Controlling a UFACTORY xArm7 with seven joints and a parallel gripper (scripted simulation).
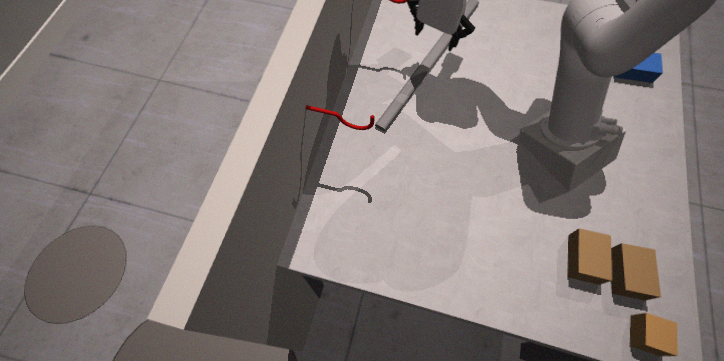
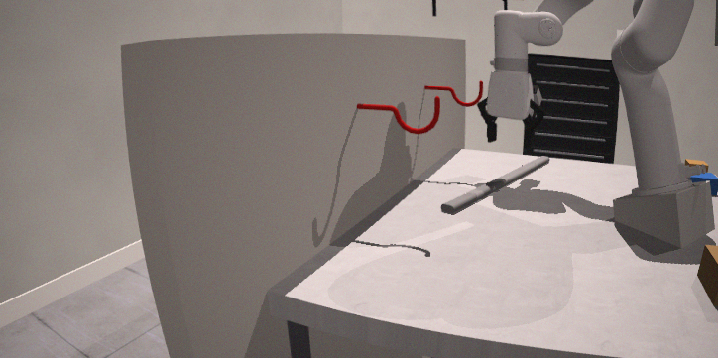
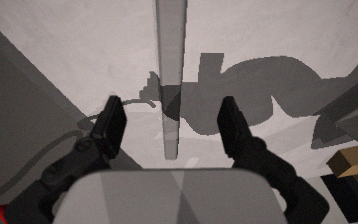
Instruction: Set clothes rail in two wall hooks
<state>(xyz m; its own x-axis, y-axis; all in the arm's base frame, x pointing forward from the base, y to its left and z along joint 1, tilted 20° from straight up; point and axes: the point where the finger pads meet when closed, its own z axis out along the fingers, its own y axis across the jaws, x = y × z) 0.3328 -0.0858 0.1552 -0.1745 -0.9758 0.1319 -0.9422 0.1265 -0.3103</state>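
My gripper is now 9 cm above the grey clothes rail. From my hand the other things lie so: grey wall panel: 31 cm below, 21 cm ahead, 19 cm to the left; blue block: 48 cm behind, 16 cm to the right, 8 cm below.
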